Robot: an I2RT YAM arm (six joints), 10 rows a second.
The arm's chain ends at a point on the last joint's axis. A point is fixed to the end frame.
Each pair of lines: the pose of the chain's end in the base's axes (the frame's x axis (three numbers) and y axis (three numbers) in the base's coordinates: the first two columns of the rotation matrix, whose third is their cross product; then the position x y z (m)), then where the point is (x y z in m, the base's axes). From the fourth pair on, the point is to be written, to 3 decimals.
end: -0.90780, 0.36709, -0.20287, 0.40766, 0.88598, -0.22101, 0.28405, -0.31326, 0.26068
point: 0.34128 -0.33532 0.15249
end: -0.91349, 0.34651, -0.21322, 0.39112, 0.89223, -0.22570, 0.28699, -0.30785, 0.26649
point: 0.34552 -0.32967 0.15895
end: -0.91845, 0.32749, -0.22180, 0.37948, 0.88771, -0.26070, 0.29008, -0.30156, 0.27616
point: 0.34842 -0.32670 0.16924
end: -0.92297, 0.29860, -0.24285, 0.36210, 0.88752, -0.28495, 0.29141, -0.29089, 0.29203
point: 0.352 -0.318 0.187
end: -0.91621, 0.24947, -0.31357, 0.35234, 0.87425, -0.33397, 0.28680, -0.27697, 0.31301
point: 0.353 -0.310 0.213
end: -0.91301, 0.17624, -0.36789, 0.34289, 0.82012, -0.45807, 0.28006, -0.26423, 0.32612
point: 0.350 -0.311 0.234
